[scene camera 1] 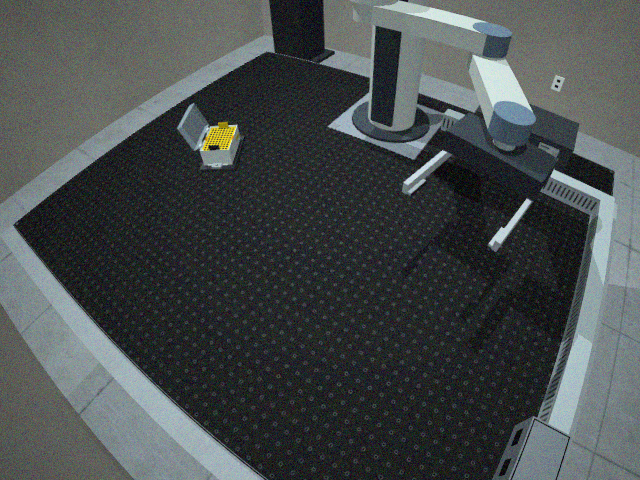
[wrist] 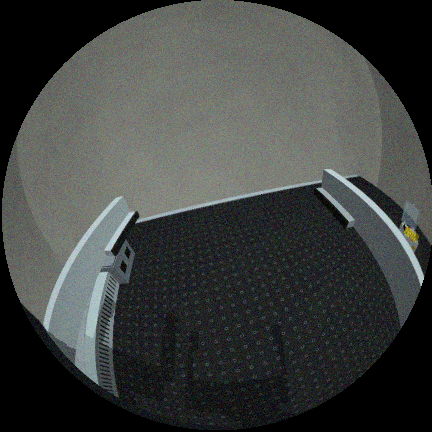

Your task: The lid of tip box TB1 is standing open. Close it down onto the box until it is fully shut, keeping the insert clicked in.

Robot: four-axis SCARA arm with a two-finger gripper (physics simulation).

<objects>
gripper: scene camera 1; wrist
same spot on gripper: point(scene camera 1: 414, 183) = point(wrist: 335, 191)
</objects>
